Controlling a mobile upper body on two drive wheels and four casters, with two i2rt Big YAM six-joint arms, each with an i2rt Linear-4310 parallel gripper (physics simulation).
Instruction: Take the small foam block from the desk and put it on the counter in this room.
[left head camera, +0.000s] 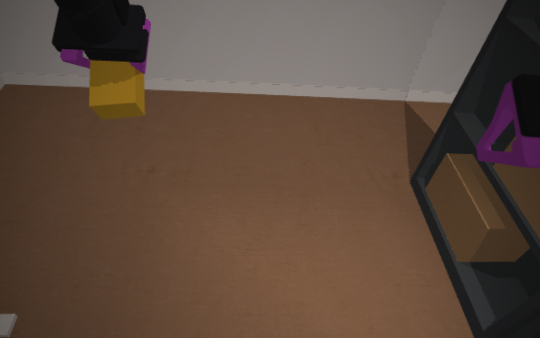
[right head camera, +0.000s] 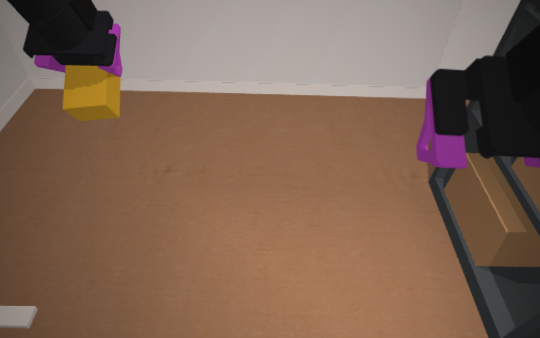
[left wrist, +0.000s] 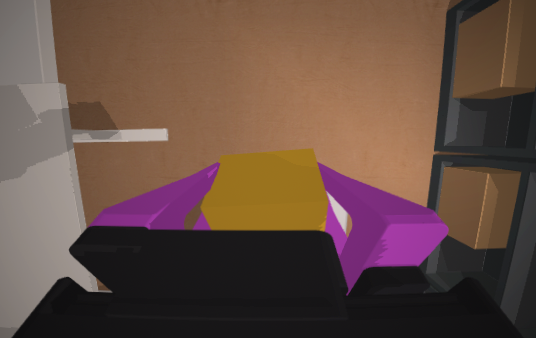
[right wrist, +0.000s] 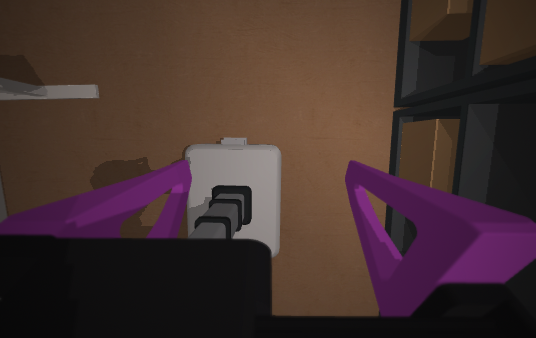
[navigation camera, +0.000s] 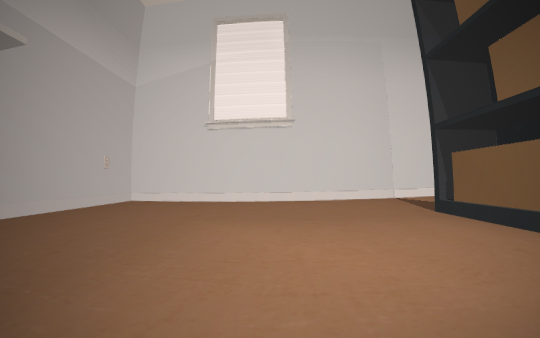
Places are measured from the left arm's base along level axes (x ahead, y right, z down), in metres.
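Pixels of known places: left gripper, between the fingertips: (left head camera: 122, 69) (right head camera: 100, 72) (left wrist: 267, 169); right gripper, between the fingertips: (left head camera: 526, 156) (right head camera: 472, 155) (right wrist: 268, 169).
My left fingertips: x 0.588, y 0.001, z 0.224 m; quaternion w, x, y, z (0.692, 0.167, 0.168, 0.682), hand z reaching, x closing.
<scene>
Ahead of a thing's pixels: the offset from my left fingertips to its middle. "pt": to the spot under its first point. Level surfaces: height alone.
The small foam block is a yellow box shape {dx -0.038, dy +0.004, dz -0.003 m} (left head camera: 116, 92) (right head camera: 90, 95) (left wrist: 267, 187). My left gripper (left head camera: 111, 65) (right head camera: 82, 69) (left wrist: 267, 169) is shut on it, and the block sticks out past the purple fingers, held in the air above the floor. My right gripper (right head camera: 492, 161) (right wrist: 268, 169) is open, with its two purple fingers wide apart and no thing between them; it is cut off at the right edge in the left head camera. A white surface {dz +0.465 m} (left wrist: 30, 210), which looks like the desk, shows at the left in the left wrist view. No counter can be made out.
A dark shelf rack (left head camera: 457, 277) (right head camera: 472, 280) (left wrist: 443, 100) (right wrist: 400, 75) (navigation camera: 490, 214) holding cardboard boxes {pt dx +0.505, dy +1.188, dz +1.000 m} (left head camera: 452, 215) (navigation camera: 495, 175) stands at the right. A white foot bar (left wrist: 142, 135) (right wrist: 75, 92) lies on the brown floor at the left. A wall with a window (navigation camera: 250, 70) stands ahead.
</scene>
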